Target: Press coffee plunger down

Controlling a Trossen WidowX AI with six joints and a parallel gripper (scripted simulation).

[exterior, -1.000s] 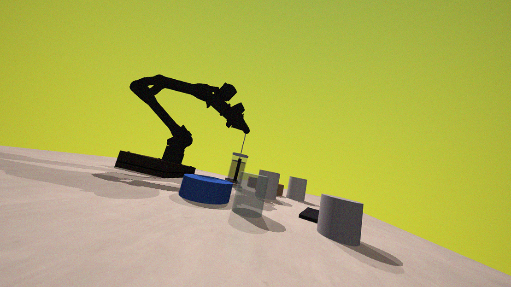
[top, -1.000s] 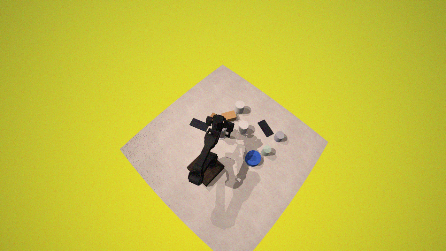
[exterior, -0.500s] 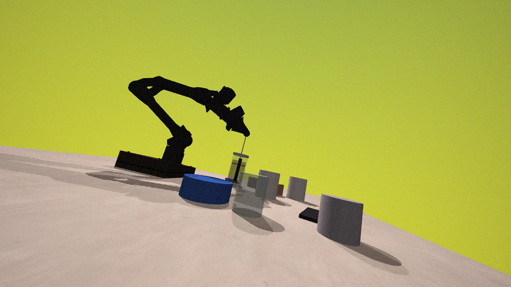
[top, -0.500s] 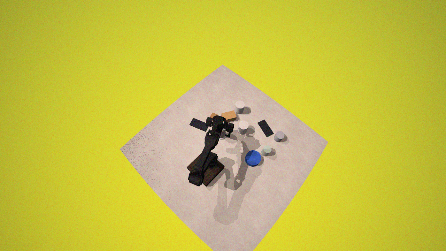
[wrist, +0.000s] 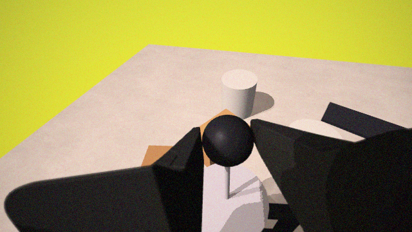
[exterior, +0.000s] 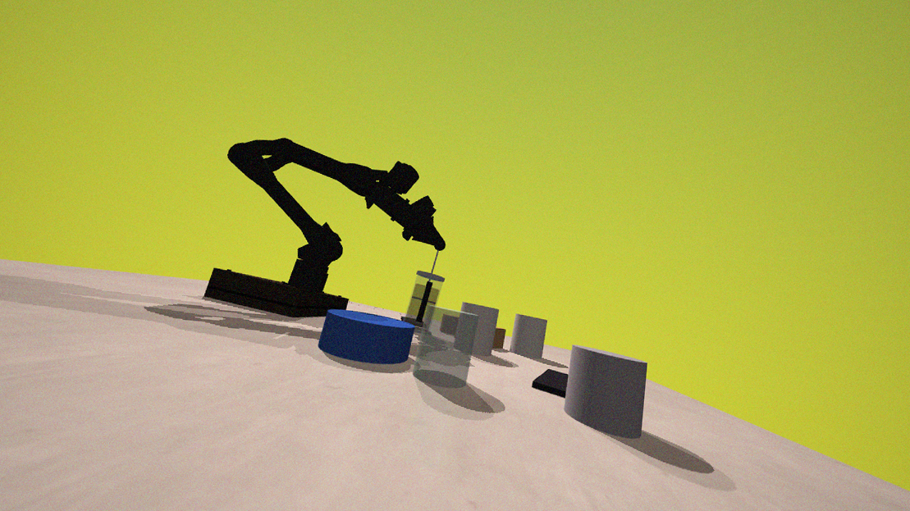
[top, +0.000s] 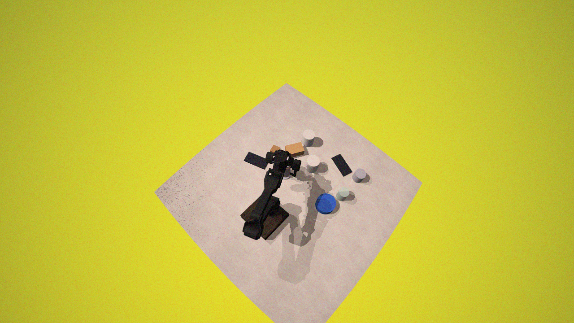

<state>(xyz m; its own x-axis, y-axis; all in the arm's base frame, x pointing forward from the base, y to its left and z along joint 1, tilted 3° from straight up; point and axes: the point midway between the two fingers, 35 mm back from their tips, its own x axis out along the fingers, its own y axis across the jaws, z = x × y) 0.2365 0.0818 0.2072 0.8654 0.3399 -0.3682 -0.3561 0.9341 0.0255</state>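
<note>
Right now the coffee press is 1 cm behind my gripper tip, 2 cm to the right of it and 12 cm below it. The rest, counted from my gripper tip: blue disc: 4 cm behind, 33 cm to the right, 21 cm below.
</note>
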